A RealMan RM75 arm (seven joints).
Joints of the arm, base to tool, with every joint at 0 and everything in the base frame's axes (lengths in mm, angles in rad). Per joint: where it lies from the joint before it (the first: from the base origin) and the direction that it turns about. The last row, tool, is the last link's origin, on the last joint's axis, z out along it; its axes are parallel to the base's.
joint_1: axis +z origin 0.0 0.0 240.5
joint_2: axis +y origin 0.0 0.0 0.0
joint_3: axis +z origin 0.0 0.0 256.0
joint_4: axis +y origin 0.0 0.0 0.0
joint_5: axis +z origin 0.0 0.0 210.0
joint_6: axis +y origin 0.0 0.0 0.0
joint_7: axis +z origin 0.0 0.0 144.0
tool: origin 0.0 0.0 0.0
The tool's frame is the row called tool.
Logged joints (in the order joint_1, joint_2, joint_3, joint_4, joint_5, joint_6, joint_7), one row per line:
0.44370 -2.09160 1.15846 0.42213 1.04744 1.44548 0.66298
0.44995 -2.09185 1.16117 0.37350 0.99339 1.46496 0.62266
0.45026 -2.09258 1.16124 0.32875 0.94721 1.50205 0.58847
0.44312 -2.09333 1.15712 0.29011 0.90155 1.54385 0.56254
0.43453 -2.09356 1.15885 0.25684 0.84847 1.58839 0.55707
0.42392 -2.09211 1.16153 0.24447 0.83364 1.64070 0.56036
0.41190 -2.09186 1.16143 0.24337 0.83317 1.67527 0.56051
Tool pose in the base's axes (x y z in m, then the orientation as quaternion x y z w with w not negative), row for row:
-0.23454 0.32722 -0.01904 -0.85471 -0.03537 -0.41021 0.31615
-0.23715 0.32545 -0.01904 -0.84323 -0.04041 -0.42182 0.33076
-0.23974 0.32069 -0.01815 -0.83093 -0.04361 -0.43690 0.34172
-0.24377 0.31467 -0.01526 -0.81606 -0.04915 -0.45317 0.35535
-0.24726 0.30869 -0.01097 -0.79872 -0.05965 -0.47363 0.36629
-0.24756 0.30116 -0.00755 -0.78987 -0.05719 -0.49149 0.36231
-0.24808 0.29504 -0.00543 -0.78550 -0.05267 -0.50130 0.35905
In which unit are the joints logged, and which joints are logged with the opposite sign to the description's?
The joints are logged in radians. Opposite sign: joint_1, joint_7.
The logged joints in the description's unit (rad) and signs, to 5 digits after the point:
-0.44370 -2.09160 1.15846 0.42213 1.04744 1.44548 -0.66298
-0.44995 -2.09185 1.16117 0.37350 0.99339 1.46496 -0.62266
-0.45026 -2.09258 1.16124 0.32875 0.94721 1.50205 -0.58847
-0.44312 -2.09333 1.15712 0.29011 0.90155 1.54385 -0.56254
-0.43453 -2.09356 1.15885 0.25684 0.84847 1.58839 -0.55707
-0.42392 -2.09211 1.16153 0.24447 0.83364 1.64070 -0.56036
-0.41190 -2.09186 1.16143 0.24337 0.83317 1.67527 -0.56051

